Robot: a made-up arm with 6 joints.
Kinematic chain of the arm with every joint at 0, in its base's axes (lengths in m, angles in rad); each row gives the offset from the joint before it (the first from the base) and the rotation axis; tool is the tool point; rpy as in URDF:
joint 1: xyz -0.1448 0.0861 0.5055 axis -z
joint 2: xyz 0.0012 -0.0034 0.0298 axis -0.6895 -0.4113 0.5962
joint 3: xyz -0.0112 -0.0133 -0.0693 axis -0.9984 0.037 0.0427
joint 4: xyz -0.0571 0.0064 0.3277 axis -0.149 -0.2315 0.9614
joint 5: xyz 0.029 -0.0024 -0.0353 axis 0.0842 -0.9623 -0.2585
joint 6: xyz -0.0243 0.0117 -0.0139 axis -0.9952 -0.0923 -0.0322
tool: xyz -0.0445 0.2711 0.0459 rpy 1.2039 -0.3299 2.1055
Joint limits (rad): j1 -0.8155..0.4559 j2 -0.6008..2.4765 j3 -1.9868..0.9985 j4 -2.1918..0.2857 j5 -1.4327..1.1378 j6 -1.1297..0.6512
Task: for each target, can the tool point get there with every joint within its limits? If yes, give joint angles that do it. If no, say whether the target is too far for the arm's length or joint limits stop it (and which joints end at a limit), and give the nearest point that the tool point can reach.
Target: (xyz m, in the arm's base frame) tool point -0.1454 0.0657 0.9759
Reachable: yes | joints -0.3473 1.5747 -1.6784 -0.4605 0.5845 -0.2190
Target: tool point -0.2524 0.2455 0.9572
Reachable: yes | joints 0.1780 2.0760 -1.5000 -0.7888 0.7442 -0.5454
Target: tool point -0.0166 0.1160 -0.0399
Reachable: no: joint limits stop it (at a limit: joint 1, joint 3, joint 4) | nearest point -0.0457 0.0582 0.0805 | short by 0.137 m
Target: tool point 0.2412 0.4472 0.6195
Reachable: no: joint limits stop it (at a limit: joint 1, joint 3, joint 4) | nearest point 0.1952 0.4192 0.6267 | short by 0.054 m
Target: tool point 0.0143 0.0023 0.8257
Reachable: yes | joints 0.1381 0.6694 -1.1587 -1.7060 -0.7034 0.4551
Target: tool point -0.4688 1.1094 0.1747
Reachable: no: too far | nearest point -0.2947 0.5597 0.3674 | short by 0.608 m
